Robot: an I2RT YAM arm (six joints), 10 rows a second.
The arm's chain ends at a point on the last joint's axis. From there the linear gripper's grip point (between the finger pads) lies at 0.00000 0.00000 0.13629 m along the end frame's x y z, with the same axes.
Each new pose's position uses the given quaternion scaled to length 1; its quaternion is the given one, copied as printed.
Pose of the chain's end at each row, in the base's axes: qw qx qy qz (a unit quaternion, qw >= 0); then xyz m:
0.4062, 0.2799, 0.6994, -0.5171, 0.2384, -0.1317, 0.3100
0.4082, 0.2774, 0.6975, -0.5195, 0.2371, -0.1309, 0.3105
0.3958, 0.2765, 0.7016, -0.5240, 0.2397, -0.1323, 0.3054
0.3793, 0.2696, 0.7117, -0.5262, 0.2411, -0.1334, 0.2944
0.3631, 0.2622, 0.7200, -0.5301, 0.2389, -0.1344, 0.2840
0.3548, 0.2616, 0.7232, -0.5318, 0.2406, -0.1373, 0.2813
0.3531, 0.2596, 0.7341, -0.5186, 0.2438, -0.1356, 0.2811
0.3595, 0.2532, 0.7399, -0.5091, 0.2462, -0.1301, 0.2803
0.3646, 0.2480, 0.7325, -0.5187, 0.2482, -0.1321, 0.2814
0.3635, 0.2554, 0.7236, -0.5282, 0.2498, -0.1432, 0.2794
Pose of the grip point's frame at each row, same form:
0.4062, 0.2799, 0.6994, -0.5171, 0.2764, -0.2613, 0.2916
0.4082, 0.2774, 0.6975, -0.5195, 0.2754, -0.2605, 0.2932
0.3958, 0.2765, 0.7016, -0.5240, 0.2759, -0.2624, 0.2867
0.3793, 0.2696, 0.7117, -0.5262, 0.2760, -0.2634, 0.2728
0.3631, 0.2622, 0.7200, -0.5301, 0.2723, -0.2644, 0.2602
0.3548, 0.2616, 0.7232, -0.5318, 0.2726, -0.2674, 0.2564
0.3531, 0.2596, 0.7341, -0.5186, 0.2778, -0.2644, 0.2521
0.3595, 0.2532, 0.7399, -0.5091, 0.2836, -0.2576, 0.2499
0.3646, 0.2480, 0.7325, -0.5187, 0.2859, -0.2603, 0.2547
0.3635, 0.2554, 0.7236, -0.5282, 0.2847, -0.2727, 0.2552

